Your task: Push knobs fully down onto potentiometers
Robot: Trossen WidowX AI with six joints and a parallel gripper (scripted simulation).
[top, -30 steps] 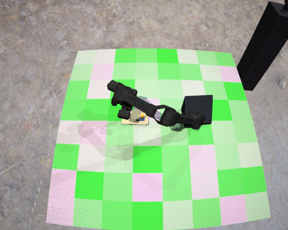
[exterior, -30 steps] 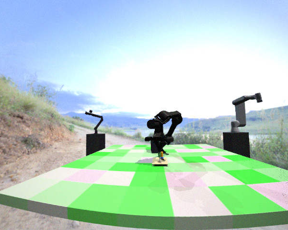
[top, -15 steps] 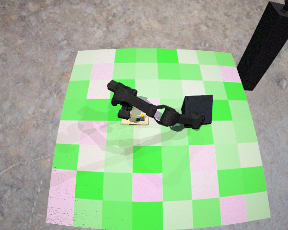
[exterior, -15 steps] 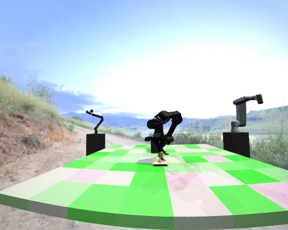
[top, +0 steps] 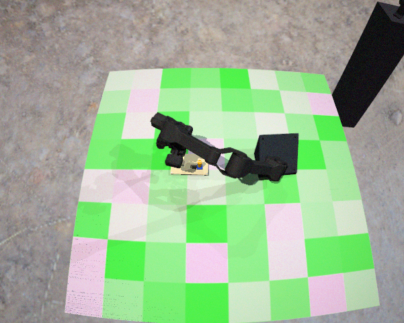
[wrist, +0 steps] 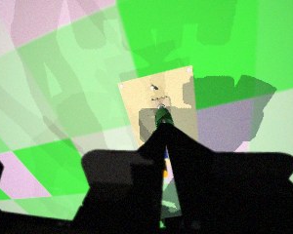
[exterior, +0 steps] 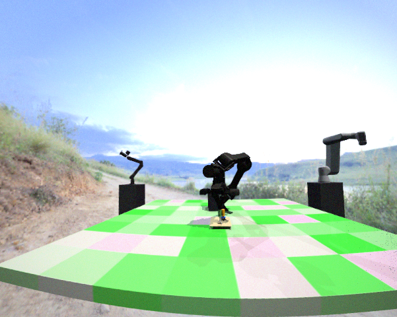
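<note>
The orange knob is 8 cm behind my gripper tip, 3 cm below it and 2 cm to the left of it. Round my gripper tip: green knob: 1 cm below.
</note>
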